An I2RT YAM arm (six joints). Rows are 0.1 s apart.
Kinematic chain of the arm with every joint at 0, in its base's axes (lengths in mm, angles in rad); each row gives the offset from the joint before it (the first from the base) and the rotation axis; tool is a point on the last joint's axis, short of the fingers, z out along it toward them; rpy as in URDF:
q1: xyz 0 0 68 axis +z
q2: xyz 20 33.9 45.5 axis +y
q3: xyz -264 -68.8 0 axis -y
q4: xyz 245 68.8 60 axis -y
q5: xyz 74 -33.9 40.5 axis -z
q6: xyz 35.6 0 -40.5 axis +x
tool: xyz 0 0 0 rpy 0 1.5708 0
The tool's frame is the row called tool.
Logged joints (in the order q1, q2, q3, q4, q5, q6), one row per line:
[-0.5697, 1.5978, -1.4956, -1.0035, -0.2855, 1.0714]
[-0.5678, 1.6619, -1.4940, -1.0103, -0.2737, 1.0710]
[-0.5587, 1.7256, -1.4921, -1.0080, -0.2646, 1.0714]
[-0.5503, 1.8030, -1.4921, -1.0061, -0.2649, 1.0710]
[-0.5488, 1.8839, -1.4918, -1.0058, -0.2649, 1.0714]
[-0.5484, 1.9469, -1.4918, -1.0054, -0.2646, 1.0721]
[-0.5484, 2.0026, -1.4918, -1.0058, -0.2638, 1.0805]
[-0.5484, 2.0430, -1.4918, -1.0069, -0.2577, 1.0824]
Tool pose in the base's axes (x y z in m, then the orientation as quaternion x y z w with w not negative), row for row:
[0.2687, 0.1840, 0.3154, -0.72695, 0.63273, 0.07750, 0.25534]
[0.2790, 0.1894, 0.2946, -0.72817, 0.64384, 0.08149, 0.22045]
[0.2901, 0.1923, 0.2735, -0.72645, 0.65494, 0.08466, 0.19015]
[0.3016, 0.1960, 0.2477, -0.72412, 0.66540, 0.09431, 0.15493]
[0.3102, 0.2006, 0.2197, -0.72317, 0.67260, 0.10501, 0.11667]
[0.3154, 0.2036, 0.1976, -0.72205, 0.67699, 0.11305, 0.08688]
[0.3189, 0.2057, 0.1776, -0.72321, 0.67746, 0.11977, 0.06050]
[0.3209, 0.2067, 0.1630, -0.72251, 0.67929, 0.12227, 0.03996]
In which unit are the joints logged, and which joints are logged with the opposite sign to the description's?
The joints are logged in radians. Opposite sign: q1, q3, q6.
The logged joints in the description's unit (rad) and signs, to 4 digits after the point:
[0.5697, 1.5978, 1.4956, -1.0035, -0.2855, -1.0714]
[0.5678, 1.6619, 1.4940, -1.0103, -0.2737, -1.0710]
[0.5587, 1.7256, 1.4921, -1.0080, -0.2646, -1.0714]
[0.5503, 1.8030, 1.4921, -1.0061, -0.2649, -1.0710]
[0.5488, 1.8839, 1.4918, -1.0058, -0.2649, -1.0714]
[0.5484, 1.9469, 1.4918, -1.0054, -0.2646, -1.0721]
[0.5484, 2.0026, 1.4918, -1.0058, -0.2638, -1.0805]
[0.5484, 2.0430, 1.4918, -1.0069, -0.2577, -1.0824]

